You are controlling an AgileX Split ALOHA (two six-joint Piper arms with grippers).
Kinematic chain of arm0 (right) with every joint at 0, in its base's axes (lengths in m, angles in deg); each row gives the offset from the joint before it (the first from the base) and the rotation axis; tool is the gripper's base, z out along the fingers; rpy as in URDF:
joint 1: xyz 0 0 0.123 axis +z
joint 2: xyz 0 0 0 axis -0.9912 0.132 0
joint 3: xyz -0.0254 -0.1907 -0.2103 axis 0.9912 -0.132 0
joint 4: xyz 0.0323 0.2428 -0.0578 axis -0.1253 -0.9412 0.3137
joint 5: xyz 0 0 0 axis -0.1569 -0.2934 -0.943
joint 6: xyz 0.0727 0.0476 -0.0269 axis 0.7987 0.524 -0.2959
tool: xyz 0 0 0 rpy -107.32 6.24 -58.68
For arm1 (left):
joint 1: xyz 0 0 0.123 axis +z
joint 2: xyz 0 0 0 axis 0.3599 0.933 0
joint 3: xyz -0.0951 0.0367 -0.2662 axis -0.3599 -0.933 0
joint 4: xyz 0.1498 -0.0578 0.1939 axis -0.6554 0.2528 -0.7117
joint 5: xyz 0 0 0 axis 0.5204 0.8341 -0.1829
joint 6: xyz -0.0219 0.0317 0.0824 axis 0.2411 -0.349 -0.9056
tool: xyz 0 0 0 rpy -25.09 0.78 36.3
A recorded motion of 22 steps. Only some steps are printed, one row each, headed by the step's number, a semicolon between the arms.
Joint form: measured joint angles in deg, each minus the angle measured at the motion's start. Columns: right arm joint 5, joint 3, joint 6, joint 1, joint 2, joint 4; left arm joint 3, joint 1, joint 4, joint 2, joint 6, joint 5.
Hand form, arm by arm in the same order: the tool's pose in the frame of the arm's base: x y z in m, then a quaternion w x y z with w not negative. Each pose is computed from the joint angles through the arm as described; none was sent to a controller.
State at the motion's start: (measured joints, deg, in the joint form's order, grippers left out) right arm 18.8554 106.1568 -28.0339 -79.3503 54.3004 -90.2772; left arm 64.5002 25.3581 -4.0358 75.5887 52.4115 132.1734
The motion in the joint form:
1: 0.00 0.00 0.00 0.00 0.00 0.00; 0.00 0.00 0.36 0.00 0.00 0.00
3: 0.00 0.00 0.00 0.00 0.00 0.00; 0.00 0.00 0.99 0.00 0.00 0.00
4: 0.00 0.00 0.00 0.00 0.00 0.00; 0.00 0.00 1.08 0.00 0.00 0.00
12: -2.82 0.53 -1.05 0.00 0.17 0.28; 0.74 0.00 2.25 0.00 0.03 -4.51
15: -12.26 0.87 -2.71 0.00 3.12 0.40; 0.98 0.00 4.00 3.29 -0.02 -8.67
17: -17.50 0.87 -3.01 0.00 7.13 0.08; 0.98 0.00 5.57 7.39 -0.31 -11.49
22: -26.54 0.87 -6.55 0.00 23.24 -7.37; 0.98 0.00 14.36 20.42 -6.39 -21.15
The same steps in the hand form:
1: -0.0100 0.0096 0.2657 0.48748 -0.12175 0.86434 0.02139; -0.0104 -0.0173 0.2689 0.49680 0.08130 0.86379 -0.02100
3: -0.0100 0.0096 0.2657 0.48748 -0.12175 0.86434 0.02139; -0.0104 -0.0182 0.2690 0.49739 0.08173 0.86327 -0.02642
4: -0.0100 0.0096 0.2657 0.48748 -0.12175 0.86434 0.02139; -0.0104 -0.0183 0.2690 0.49747 0.08179 0.86319 -0.02719
12: -0.0083 0.0090 0.2721 0.51145 -0.12628 0.84989 0.01242; -0.0086 -0.0191 0.2791 0.53721 0.07663 0.83937 -0.03150
15: 0.0056 0.0087 0.2873 0.56151 -0.12756 0.81758 -0.00124; 0.0028 -0.0197 0.2868 0.54668 0.06903 0.83326 -0.04526
17: 0.0203 0.0093 0.2941 0.57047 -0.12381 0.81194 -0.00130; 0.0164 -0.0200 0.2907 0.53868 0.06270 0.83813 -0.05860
22: 0.0740 0.0182 0.2950 0.52379 -0.11999 0.84211 0.04583; 0.0620 -0.0229 0.2986 0.52423 0.05982 0.84319 -0.10311

